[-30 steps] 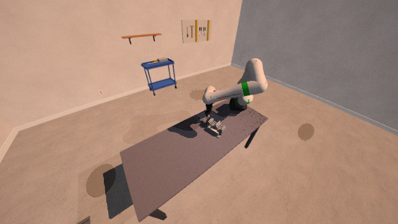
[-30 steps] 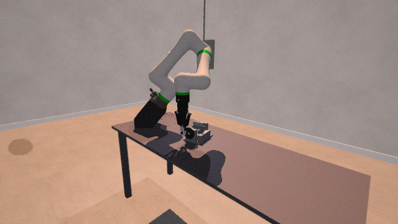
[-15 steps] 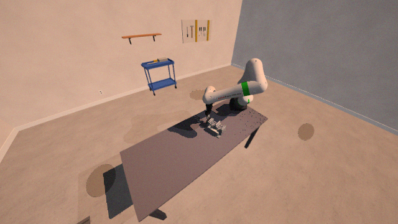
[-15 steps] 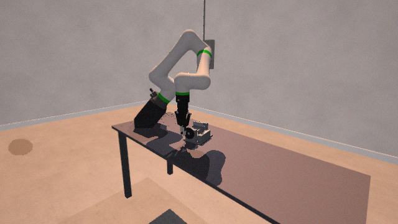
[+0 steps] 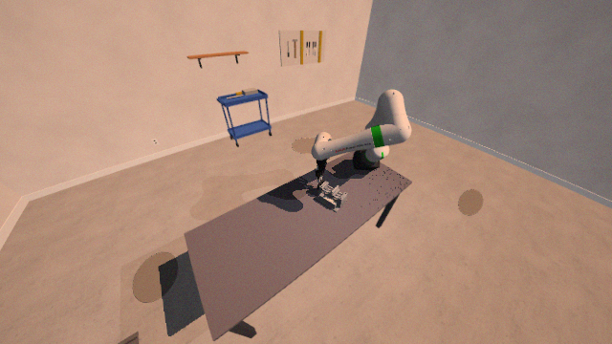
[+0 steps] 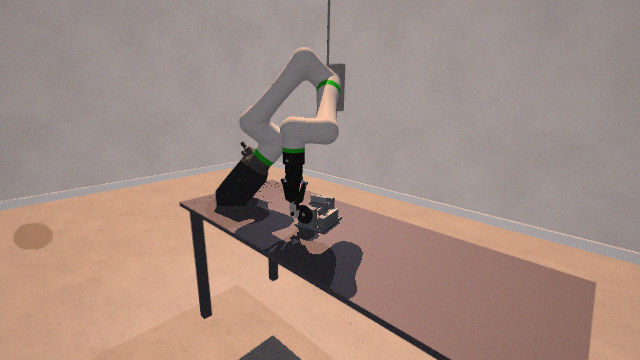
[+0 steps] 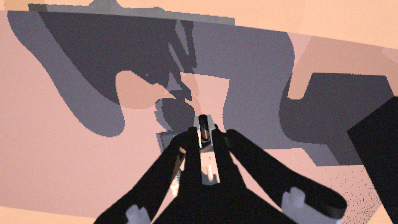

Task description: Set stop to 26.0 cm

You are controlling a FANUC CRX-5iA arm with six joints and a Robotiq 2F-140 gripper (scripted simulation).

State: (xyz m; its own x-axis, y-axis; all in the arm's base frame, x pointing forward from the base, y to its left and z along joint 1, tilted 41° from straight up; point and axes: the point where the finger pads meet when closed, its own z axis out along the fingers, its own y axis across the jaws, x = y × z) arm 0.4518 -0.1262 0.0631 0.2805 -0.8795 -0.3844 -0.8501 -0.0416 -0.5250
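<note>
My hand is 2 cm to the right of the handwheel and 2 cm above it. From my hand the other things lie so: grey stop fixture (16 cm to the left, 1 cm below, 1 cm behind).
</note>
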